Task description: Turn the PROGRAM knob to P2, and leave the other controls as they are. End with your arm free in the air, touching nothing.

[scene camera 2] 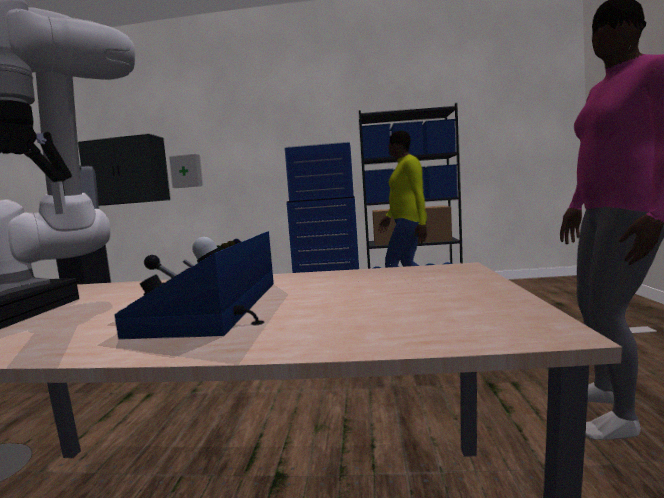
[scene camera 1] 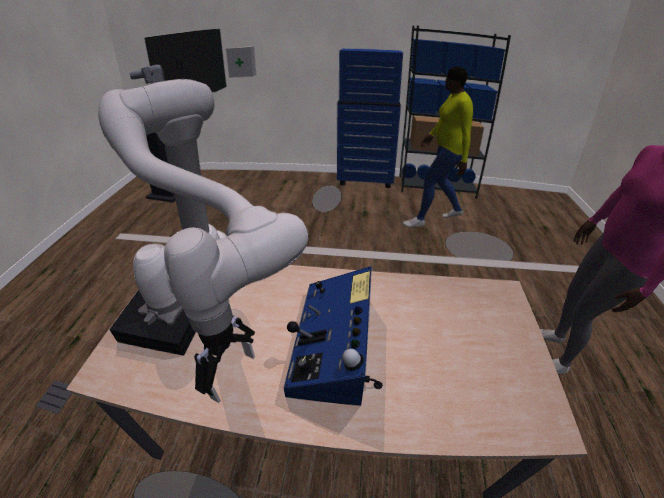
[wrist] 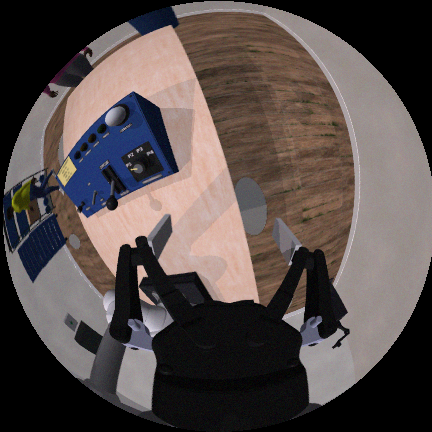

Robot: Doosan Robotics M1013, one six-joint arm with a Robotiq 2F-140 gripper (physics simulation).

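Pixels of known places: gripper, fingertip midpoint: [scene camera 2: 23, 216] [scene camera 1: 233, 377] [wrist: 223, 224]; arm's base at its link origin: [scene camera 2: 6, 288] [scene camera 1: 167, 304].
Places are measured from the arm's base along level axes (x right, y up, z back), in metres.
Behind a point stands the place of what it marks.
Note:
The PROGRAM knob [scene camera 1: 303, 362] {y 0.049, x 0.101, z -0.642 m} [scene camera 2: 150, 284] {y 0.037, x 0.116, z -0.655 m} [wrist: 139, 168] {y 0.045, x 0.104, z -0.634 m} sits on a black plate at the near left of the blue sloped console [scene camera 1: 338, 307] {y 0.053, x -0.157, z -0.682 m} [scene camera 2: 242, 283] {y 0.004, x -0.027, z -0.816 m} [wrist: 161, 137] {y -0.013, x 0.157, z -0.710 m}. In the wrist view its pale pointer line faces the P1 label; P2, P3 and P4 follow around it. My gripper [scene camera 1: 231, 373] {y 0.215, x 0.304, z -0.539 m} [wrist: 223, 224] {y 0.215, x 0.304, z -0.539 m} is open and empty, in the air to the left of the console in scene camera 1. It touches nothing. In scene camera 2 part of the gripper shows at the left edge.
The ball-topped lever [scene camera 1: 292, 326] {y 0.085, x 0.000, z -0.568 m} [scene camera 2: 152, 261] {y 0.073, x 0.004, z -0.577 m} [wrist: 111, 203] {y 0.083, x 0.003, z -0.566 m} sticks up beside the knob. A white dome [scene camera 1: 351, 358] {y 0.131, x 0.099, z -0.793 m} [scene camera 2: 203, 247] {y 0.116, x 0.104, z -0.800 m} [wrist: 116, 115] {y 0.126, x 0.101, z -0.777 m} and several dark lamps line the console's far side. A small crank [scene camera 1: 377, 384] {y -0.063, x 0.047, z -0.878 m} [scene camera 2: 256, 321] {y -0.071, x 0.045, z -0.880 m} juts from the console. Two people stand beyond the table [scene camera 1: 455, 348] [scene camera 2: 375, 316].

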